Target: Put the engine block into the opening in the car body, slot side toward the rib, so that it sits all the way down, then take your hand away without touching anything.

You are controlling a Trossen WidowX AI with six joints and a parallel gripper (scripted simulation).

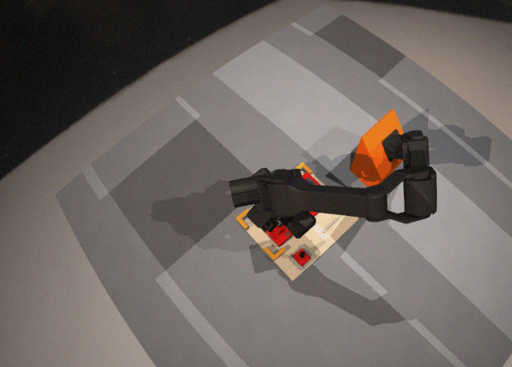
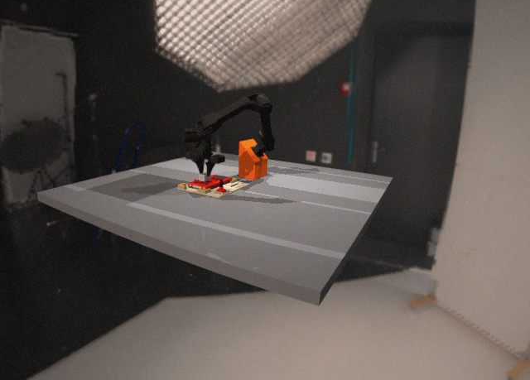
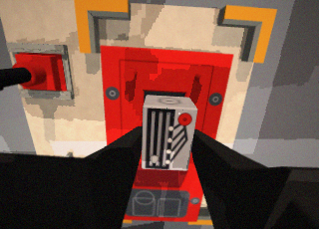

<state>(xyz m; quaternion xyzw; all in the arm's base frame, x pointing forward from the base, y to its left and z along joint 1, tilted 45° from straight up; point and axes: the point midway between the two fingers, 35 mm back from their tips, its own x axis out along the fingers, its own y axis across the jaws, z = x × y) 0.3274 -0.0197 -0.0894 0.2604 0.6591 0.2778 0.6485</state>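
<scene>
Right now the engine block is 1 cm below my gripper tip. Round my gripper tip: beige board 3 cm behind, 2 cm to the left, 4 cm below.
</scene>
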